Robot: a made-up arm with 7 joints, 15 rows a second.
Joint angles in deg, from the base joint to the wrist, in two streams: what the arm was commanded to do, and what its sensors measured. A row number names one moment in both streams.
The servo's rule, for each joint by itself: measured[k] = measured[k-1] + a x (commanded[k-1-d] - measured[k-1]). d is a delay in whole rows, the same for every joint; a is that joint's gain. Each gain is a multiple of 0.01, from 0.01 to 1. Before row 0 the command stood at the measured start. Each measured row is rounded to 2 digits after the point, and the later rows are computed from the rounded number. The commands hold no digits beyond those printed.
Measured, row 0:
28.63, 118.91, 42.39, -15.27, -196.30, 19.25, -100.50
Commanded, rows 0 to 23:
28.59, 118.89, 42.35, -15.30, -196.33, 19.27, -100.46
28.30, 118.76, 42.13, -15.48, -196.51, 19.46, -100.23
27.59, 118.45, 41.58, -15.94, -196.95, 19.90, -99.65
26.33, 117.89, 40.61, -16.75, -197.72, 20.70, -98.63
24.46, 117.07, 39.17, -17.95, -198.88, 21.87, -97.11
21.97, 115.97, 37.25, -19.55, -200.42, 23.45, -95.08
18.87, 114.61, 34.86, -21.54, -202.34, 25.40, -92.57
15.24, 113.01, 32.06, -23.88, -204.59, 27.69, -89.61
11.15, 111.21, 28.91, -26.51, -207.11, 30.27, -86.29
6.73, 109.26, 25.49, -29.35, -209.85, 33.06, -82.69
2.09, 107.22, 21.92, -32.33, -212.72, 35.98, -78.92
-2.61, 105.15, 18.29, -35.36, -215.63, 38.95, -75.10
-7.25, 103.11, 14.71, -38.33, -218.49, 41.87, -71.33
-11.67, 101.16, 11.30, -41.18, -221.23, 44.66, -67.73
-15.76, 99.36, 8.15, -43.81, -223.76, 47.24, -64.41
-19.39, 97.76, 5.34, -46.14, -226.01, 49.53, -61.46
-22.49, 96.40, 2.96, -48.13, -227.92, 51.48, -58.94
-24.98, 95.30, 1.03, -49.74, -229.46, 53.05, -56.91
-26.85, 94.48, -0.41, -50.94, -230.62, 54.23, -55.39
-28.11, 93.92, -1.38, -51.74, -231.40, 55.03, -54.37
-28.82, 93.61, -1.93, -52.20, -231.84, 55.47, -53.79
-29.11, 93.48, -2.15, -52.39, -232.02, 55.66, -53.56
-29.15, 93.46, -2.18, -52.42, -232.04, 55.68, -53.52
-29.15, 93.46, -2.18, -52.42, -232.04, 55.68, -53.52
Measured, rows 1 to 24:
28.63, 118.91, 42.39, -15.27, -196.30, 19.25, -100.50
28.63, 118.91, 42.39, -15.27, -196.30, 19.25, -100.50
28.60, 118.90, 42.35, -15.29, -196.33, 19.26, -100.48
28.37, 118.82, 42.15, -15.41, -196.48, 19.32, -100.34
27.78, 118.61, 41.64, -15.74, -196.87, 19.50, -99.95
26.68, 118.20, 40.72, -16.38, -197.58, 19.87, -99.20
24.99, 117.56, 39.34, -17.37, -198.67, 20.49, -98.01
22.69, 116.65, 37.48, -18.74, -200.14, 21.41, -96.34
19.79, 115.49, 35.15, -20.50, -201.99, 22.65, -94.19
16.33, 114.08, 32.40, -22.63, -204.17, 24.21, -91.58
12.39, 112.44, 29.29, -25.07, -206.64, 26.09, -88.56
8.09, 110.63, 25.91, -27.77, -209.34, 28.25, -85.21
3.53, 108.69, 22.36, -30.64, -212.18, 30.65, -81.62
-1.14, 106.67, 18.74, -33.61, -215.08, 33.22, -77.90
-5.78, 104.64, 15.15, -36.58, -217.94, 35.90, -74.16
-10.26, 102.66, 11.72, -39.48, -220.70, 38.62, -70.49
-14.44, 100.78, 8.54, -42.21, -223.27, 41.29, -67.02
-18.20, 99.06, 5.69, -44.69, -225.57, 43.84, -63.85
-21.46, 97.54, 3.26, -46.86, -227.54, 46.21, -61.05
-24.14, 96.26, 1.28, -48.67, -229.15, 48.33, -58.69
-26.20, 95.25, -0.22, -50.10, -230.38, 50.16, -56.81
-27.65, 94.49, -1.25, -51.13, -231.24, 51.67, -55.42
-28.54, 93.99, -1.86, -51.80, -231.74, 52.85, -54.49
-28.97, 93.70, -2.12, -52.17, -231.98, 53.72, -53.96
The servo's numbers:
d 2
a 0.76 0.57 0.89 0.63 0.84 0.31 0.57

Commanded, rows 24 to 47:
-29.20, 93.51, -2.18, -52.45, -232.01, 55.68, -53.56
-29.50, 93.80, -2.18, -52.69, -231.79, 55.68, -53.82
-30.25, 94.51, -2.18, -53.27, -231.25, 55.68, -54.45
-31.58, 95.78, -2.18, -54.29, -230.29, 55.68, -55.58
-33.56, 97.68, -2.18, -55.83, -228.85, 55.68, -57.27
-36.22, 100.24, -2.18, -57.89, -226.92, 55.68, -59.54
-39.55, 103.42, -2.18, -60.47, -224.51, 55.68, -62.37
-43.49, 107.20, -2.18, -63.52, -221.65, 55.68, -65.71
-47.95, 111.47, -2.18, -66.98, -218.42, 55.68, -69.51
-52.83, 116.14, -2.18, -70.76, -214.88, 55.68, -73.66
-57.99, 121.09, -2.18, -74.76, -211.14, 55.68, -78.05
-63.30, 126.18, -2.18, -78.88, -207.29, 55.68, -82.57
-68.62, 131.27, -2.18, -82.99, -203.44, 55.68, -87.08
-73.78, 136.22, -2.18, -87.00, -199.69, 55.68, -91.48
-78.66, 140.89, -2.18, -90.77, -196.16, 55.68, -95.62
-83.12, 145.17, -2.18, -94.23, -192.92, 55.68, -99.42
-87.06, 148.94, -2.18, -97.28, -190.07, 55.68, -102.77
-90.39, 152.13, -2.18, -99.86, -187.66, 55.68, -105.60
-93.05, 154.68, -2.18, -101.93, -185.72, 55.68, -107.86
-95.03, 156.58, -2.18, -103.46, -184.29, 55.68, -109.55
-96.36, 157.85, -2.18, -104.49, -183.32, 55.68, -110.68
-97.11, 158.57, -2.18, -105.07, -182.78, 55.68, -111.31
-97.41, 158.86, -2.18, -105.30, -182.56, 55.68, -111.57
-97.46, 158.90, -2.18, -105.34, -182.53, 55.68, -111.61
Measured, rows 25 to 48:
-29.11, 93.56, -2.17, -52.33, -232.03, 54.33, -53.71
-29.14, 93.50, -2.18, -52.39, -232.04, 54.75, -53.60
-29.19, 93.51, -2.18, -52.43, -232.01, 55.04, -53.58
-29.43, 93.68, -2.18, -52.59, -231.83, 55.24, -53.72
-30.05, 94.15, -2.18, -53.02, -231.34, 55.38, -54.14
-31.21, 95.08, -2.18, -53.82, -230.46, 55.47, -54.96
-33.00, 96.56, -2.18, -55.09, -229.11, 55.54, -56.28
-35.45, 98.66, -2.18, -56.85, -227.27, 55.58, -58.14
-38.57, 101.37, -2.18, -59.13, -224.95, 55.61, -60.55
-42.31, 104.69, -2.18, -61.90, -222.18, 55.63, -63.49
-46.60, 108.55, -2.18, -65.10, -219.02, 55.65, -66.92
-51.33, 112.88, -2.18, -68.67, -215.54, 55.66, -70.76
-56.39, 117.56, -2.18, -72.51, -211.84, 55.67, -74.92
-61.64, 122.47, -2.18, -76.52, -208.02, 55.67, -79.28
-66.94, 127.49, -2.18, -80.60, -204.17, 55.67, -83.73
-72.14, 132.47, -2.18, -84.63, -200.41, 55.67, -88.15
-77.10, 137.27, -2.18, -88.50, -196.84, 55.67, -92.41
-81.68, 141.77, -2.18, -92.11, -193.55, 55.67, -96.41
-85.77, 145.86, -2.18, -95.37, -190.63, 55.67, -100.04
-89.28, 149.43, -2.18, -98.20, -188.14, 55.67, -103.21
-92.15, 152.42, -2.18, -100.55, -186.11, 55.67, -105.86
-94.34, 154.79, -2.18, -102.38, -184.58, 55.67, -107.96
-95.88, 156.53, -2.18, -103.71, -183.52, 55.67, -109.51
-96.81, 157.69, -2.18, -104.57, -182.90, 55.67, -110.54

